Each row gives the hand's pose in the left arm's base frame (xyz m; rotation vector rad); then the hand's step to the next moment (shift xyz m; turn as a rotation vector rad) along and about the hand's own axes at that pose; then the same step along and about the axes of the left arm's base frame.
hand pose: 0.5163 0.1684 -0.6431 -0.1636 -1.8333 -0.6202
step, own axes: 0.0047 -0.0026 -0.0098 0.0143 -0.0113 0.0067
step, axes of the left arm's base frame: 0.0055 -0.0079 0.0056 -0.0153 -0.0090 0.0078
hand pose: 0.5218 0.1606 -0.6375 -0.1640 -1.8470 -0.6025
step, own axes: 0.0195 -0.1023 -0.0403 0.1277 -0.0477 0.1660
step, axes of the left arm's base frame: -0.0135 -0.1107 -0.0055 -0.2051 0.0158 0.0619
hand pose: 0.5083 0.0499 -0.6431 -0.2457 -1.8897 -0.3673
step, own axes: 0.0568 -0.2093 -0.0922 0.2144 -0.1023 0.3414
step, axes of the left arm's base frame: -0.0107 -0.2290 0.0544 -0.4069 0.0290 0.0813
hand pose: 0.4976 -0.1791 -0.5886 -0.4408 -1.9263 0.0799
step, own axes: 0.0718 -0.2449 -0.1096 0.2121 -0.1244 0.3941
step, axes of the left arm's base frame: 0.0109 -0.2194 0.1700 -0.4598 0.0157 0.0643
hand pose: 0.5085 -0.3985 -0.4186 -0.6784 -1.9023 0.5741
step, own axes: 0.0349 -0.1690 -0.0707 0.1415 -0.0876 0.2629
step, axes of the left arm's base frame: 0.0180 -0.0932 0.1605 -0.3077 0.0071 0.0459
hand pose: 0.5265 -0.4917 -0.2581 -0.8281 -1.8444 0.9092
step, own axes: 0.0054 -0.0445 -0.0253 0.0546 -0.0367 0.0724
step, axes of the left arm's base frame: 0.0134 -0.0118 0.0483 -0.0928 0.0085 0.0298
